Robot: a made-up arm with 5 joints.
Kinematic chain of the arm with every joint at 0, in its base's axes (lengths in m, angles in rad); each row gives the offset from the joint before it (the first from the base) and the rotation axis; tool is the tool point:
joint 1: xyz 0 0 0.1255 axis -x
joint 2: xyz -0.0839 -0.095 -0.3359 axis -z
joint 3: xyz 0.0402 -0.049 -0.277 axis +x
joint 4: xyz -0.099 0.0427 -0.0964 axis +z
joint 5: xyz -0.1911 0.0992 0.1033 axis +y
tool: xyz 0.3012 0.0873 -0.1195
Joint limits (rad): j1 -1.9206..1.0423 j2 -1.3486..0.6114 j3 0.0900..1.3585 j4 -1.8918..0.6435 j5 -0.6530..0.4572
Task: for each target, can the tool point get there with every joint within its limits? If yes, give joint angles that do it. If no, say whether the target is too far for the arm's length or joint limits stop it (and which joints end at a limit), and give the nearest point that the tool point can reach.
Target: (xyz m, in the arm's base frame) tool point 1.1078 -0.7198 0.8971
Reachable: no: too far | nearest point 0.0890 -0.6080 0.0375 | short by 1.338 m
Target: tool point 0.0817 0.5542 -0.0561
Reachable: yes | joints -1.3388 -0.4138 0.4590 -0.9823 -0.4111
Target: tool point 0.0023 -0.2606 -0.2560
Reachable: yes | joints 0.6611 0.2093 0.8983 0.0531 -0.1938
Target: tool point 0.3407 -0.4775 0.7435
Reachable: no: joint limits stop it (at a limit: joint 1, joint 3, joint 5) | nearest point 0.0097 -0.5114 0.1103 | short by 0.715 m
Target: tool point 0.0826 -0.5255 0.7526
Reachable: no: joint limits stop it (at a limit: joint 1, joint 2, joint 3, joint 5) | nearest point -0.0358 -0.5190 0.1277 | short by 0.636 m
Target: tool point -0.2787 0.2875 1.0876
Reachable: no: joint limits stop it (at a limit: joint 1, joint 4, joint 5) | nearest point -0.1479 0.5024 0.5227 | short by 0.618 m
